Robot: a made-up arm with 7 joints. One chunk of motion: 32 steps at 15 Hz.
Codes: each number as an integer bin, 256 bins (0 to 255) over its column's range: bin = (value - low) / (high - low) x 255, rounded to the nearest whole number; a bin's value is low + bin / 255 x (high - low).
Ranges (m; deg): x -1.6..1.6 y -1.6..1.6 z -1.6..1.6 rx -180..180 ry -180..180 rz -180..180
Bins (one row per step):
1: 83 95 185 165 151 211
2: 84 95 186 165 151 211
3: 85 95 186 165 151 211
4: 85 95 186 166 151 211
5: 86 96 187 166 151 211
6: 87 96 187 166 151 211
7: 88 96 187 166 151 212
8: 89 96 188 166 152 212
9: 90 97 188 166 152 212
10: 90 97 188 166 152 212
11: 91 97 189 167 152 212
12: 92 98 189 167 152 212
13: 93 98 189 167 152 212
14: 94 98 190 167 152 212
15: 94 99 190 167 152 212
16: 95 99 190 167 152 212
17: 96 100 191 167 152 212
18: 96 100 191 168 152 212
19: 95 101 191 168 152 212
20: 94 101 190 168 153 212
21: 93 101 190 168 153 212
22: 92 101 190 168 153 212
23: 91 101 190 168 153 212
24: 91 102 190 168 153 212
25: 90 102 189 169 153 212
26: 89 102 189 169 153 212
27: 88 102 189 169 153 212
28: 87 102 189 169 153 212
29: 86 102 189 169 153 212
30: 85 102 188 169 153 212
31: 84 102 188 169 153 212
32: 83 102 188 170 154 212
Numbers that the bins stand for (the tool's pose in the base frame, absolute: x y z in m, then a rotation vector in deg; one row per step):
1: -0.5584 -0.4078 0.7216 52.94 33.18 117.88
2: -0.5459 -0.4078 0.7341 52.94 33.18 117.88
3: -0.5333 -0.4078 0.7341 52.94 33.18 117.88
4: -0.5333 -0.4078 0.7341 54.35 33.18 117.88
5: -0.5208 -0.3953 0.7467 54.35 33.18 117.88
6: -0.5082 -0.3953 0.7467 54.35 33.18 117.88
7: -0.4957 -0.3953 0.7467 54.35 33.18 119.29
8: -0.4831 -0.3953 0.7592 54.35 34.59 119.29
9: -0.4706 -0.3827 0.7592 54.35 34.59 119.29
10: -0.4706 -0.3827 0.7592 54.35 34.59 119.29
11: -0.4580 -0.3827 0.7718 55.76 34.59 119.29
12: -0.4455 -0.3702 0.7718 55.76 34.59 119.29
13: -0.4329 -0.3702 0.7718 55.76 34.59 119.29
14: -0.4204 -0.3702 0.7843 55.76 34.59 119.29
15: -0.4204 -0.3576 0.7843 55.76 34.59 119.29
16: -0.4078 -0.3576 0.7843 55.76 34.59 119.29
17: -0.3953 -0.3451 0.7969 55.76 34.59 119.29
18: -0.3953 -0.3451 0.7969 57.18 34.59 119.29
19: -0.4078 -0.3325 0.7969 57.18 34.59 119.29
20: -0.4204 -0.3325 0.7843 57.18 36.00 119.29
21: -0.4329 -0.3325 0.7843 57.18 36.00 119.29
22: -0.4455 -0.3325 0.7843 57.18 36.00 119.29
23: -0.4580 -0.3325 0.7843 57.18 36.00 119.29
24: -0.4580 -0.3200 0.7843 57.18 36.00 119.29
25: -0.4706 -0.3200 0.7718 58.59 36.00 119.29
26: -0.4831 -0.3200 0.7718 58.59 36.00 119.29
27: -0.4957 -0.3200 0.7718 58.59 36.00 119.29
28: -0.5082 -0.3200 0.7718 58.59 36.00 119.29
29: -0.5208 -0.3200 0.7718 58.59 36.00 119.29
30: -0.5333 -0.3200 0.7592 58.59 36.00 119.29
31: -0.5459 -0.3200 0.7592 58.59 36.00 119.29
32: -0.5584 -0.3200 0.7592 60.00 37.41 119.29

